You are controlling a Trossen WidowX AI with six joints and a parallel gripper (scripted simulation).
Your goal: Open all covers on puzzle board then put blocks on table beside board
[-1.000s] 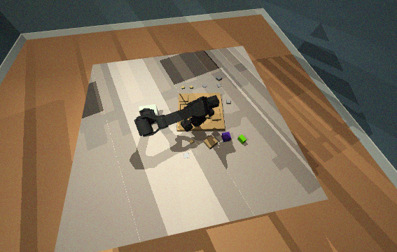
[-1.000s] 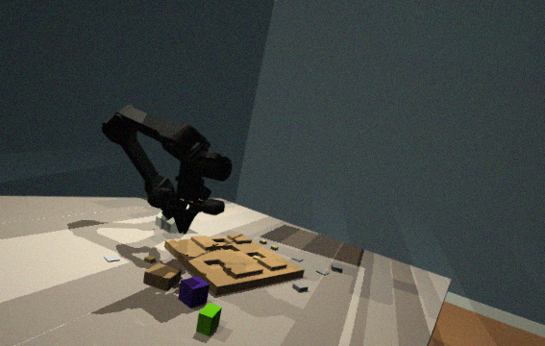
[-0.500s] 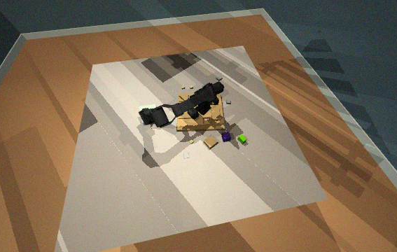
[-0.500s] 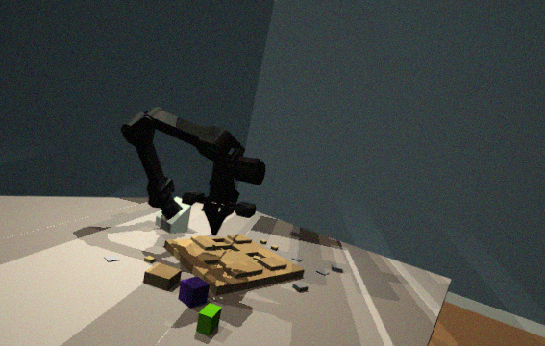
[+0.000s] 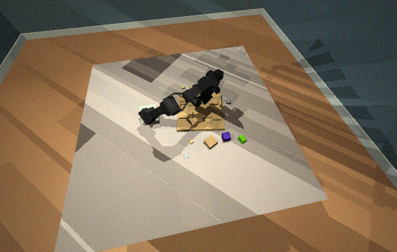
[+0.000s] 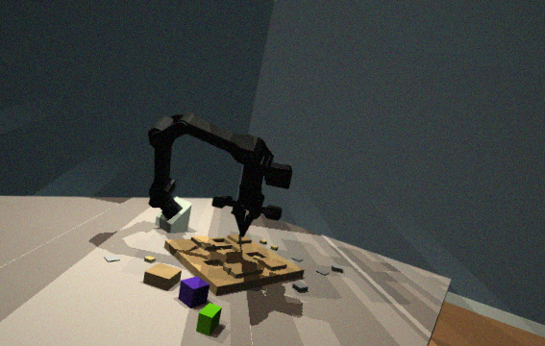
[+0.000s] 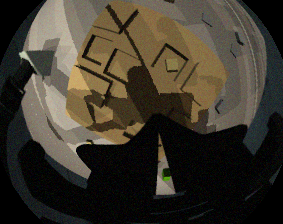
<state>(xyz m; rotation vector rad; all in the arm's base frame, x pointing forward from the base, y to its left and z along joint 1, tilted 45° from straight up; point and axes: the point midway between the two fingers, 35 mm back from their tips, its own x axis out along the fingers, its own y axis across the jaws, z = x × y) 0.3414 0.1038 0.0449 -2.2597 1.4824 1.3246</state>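
My gripper tip is 70 mm above the tan puzzle board, 30 mm to the right of it and 30 mm past it. The rest, counted from my gripper tip: purple block (200 mm to the right, 110 mm ahead, 70 mm below); brown block (230 mm to the right, 70 mm below, 20 mm ahead); green block (220 mm to the right, 210 mm ahead, 70 mm below).
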